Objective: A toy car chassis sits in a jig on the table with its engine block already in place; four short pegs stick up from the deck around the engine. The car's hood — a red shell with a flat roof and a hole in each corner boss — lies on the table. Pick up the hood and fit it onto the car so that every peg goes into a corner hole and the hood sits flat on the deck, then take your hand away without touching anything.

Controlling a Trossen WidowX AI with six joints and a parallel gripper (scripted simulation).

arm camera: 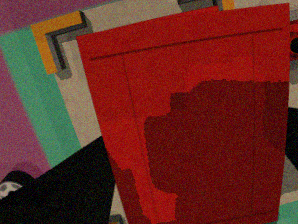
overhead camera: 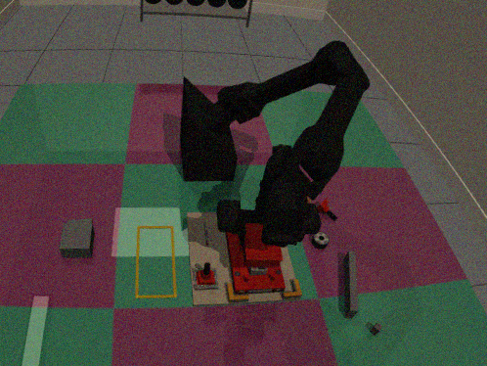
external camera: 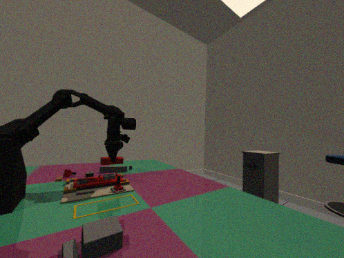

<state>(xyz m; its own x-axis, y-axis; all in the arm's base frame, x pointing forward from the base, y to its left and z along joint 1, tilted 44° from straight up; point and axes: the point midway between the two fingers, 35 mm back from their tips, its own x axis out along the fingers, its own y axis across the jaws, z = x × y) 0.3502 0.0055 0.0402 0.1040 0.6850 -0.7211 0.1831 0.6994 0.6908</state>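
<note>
The grey engine block is 10 mm behind my gripper tip, 10 mm to the left of it and 80 mm below it. The rest, counted from my gripper tip: wheel: 60 mm behind, 190 mm to the left, 100 mm below; then tan jig: 50 mm behind, 100 mm below; then red hood: 10 mm above.
</note>
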